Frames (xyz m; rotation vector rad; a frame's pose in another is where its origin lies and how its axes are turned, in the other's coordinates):
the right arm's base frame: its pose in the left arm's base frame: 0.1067 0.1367 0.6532 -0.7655 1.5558 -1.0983
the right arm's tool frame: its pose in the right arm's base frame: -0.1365 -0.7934 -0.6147 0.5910 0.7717 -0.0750
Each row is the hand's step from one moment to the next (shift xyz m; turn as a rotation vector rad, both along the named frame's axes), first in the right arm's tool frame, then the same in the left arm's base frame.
Working: the right arm's tool frame: its pose in the left arm's base frame: -0.4983 0.1201 1.4654 0.0308 1.6621 -1.9339

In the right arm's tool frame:
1: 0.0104 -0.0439 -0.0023 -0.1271 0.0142 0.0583
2: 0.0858 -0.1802 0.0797 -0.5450 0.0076 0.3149
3: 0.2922 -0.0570 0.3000 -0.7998 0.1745 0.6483
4: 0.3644 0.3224 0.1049 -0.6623 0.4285 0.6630
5: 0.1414 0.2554 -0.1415 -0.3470 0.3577 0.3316
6: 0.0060 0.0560 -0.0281 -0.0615 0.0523 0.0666
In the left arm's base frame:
1: -0.0286 0.0002 0.0349 0.1319 -0.0020 0.0485
2: -0.1224 -0.0982 0.1469 0.5648 -0.0648 0.2704
3: -0.1634 -0.3897 0.0068 0.9647 -0.2734 0.2915
4: -0.1251 -0.2614 -0.4046 0.9668 -0.3563 0.0145
5: -0.0547 0.0577 -0.3145 0.5593 -0.1794 -0.1155
6: 0.0098 0.0202 -0.0588 0.0970 -0.0383 -0.0088

